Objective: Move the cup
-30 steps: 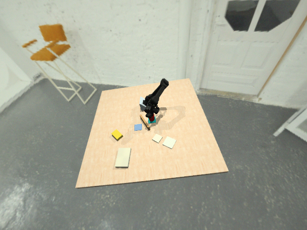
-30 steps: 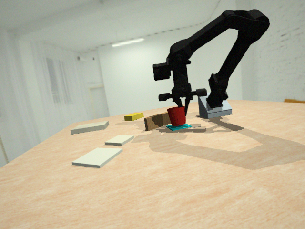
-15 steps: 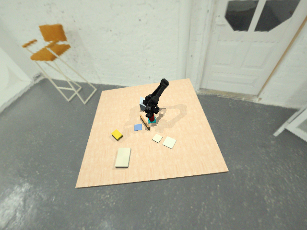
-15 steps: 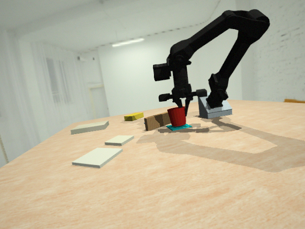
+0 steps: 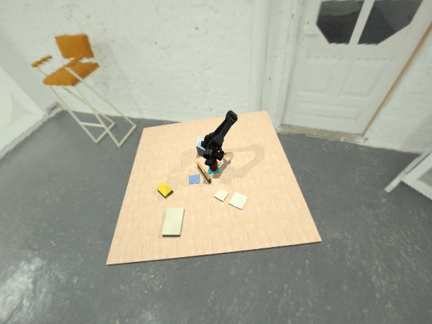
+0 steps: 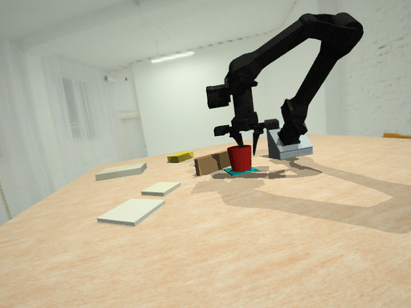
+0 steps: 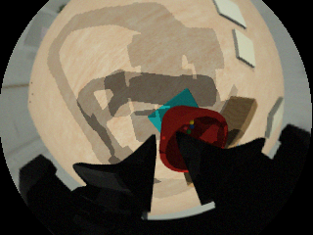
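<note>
Right now my gripper tip is 3 cm short of the red cup and 1 cm to the left of it. Round my gripper tip: blue pad (12 cm ahead, 16 cm to the right, 5 cm below); teal pad (3 cm ahead, 1 cm to the right, 5 cm below); wooden bar (7 cm ahead, 9 cm to the right, 3 cm below).
</note>
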